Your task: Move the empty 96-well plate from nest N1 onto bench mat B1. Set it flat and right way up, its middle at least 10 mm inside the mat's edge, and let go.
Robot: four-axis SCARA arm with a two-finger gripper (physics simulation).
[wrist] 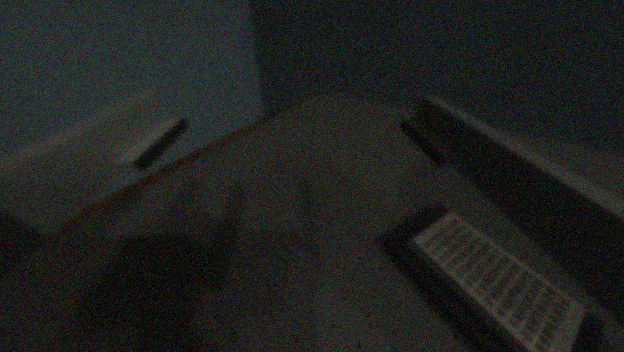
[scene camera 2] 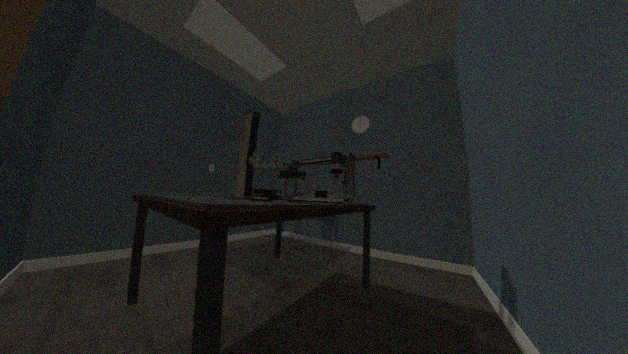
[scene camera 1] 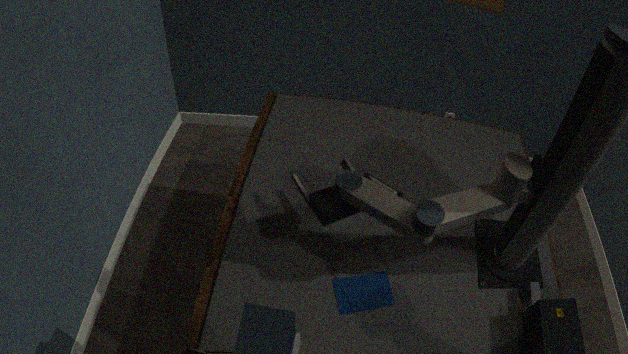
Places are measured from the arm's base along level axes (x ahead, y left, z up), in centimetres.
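Pixels of known places: gripper, fingertip midpoint: (wrist: pixel 298 110) (scene camera 2: pixel 289 175) (scene camera 1: pixel 319 167); arm's base at its link origin: (scene camera 1: pixel 507 255).
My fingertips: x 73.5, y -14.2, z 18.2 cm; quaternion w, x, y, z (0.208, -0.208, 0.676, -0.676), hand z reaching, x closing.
Note:
Ahead of a thing's pixels: the offset from my fingertips to its top centre. "spot": to the spot under its first point. Level surfaces: height alone.
The pale 96-well plate {dy -6.4, dx -19.2, dz -14.3 cm} (wrist: pixel 500 280) sits in the dark nest {dy -6.4, dx -19.2, dz -15.4 cm} (wrist: pixel 440 285) at the lower right of the wrist view. In scene camera 1, what looks like a pale edge of the plate (scene camera 1: pixel 384 184) shows beside the arm; the rest is hidden. My gripper (scene camera 1: pixel 320 168) (wrist: pixel 298 110) is open and empty, its fingers wide apart above the table. The plate is outside them, below and beside the right finger in the wrist view. A flat blue mat {dz -16.7 cm} (scene camera 1: pixel 364 292), seemingly B1, lies at the lower middle of scene camera 1. Scene camera 2 is too dark to show the fingers clearly.
The arm's column (scene camera 1: pixel 565 145) stands at the right of the table. A dark box {spot: dy +48.7, dx -82.7, dz -5.4 cm} (scene camera 1: pixel 555 325) with a yellow label stands at the lower right. A blue-grey box {spot: dy +64.6, dx +0.1, dz +31.9 cm} (scene camera 1: pixel 266 327) stands left of the mat. The table's brown edge (scene camera 1: pixel 235 192) runs along the left.

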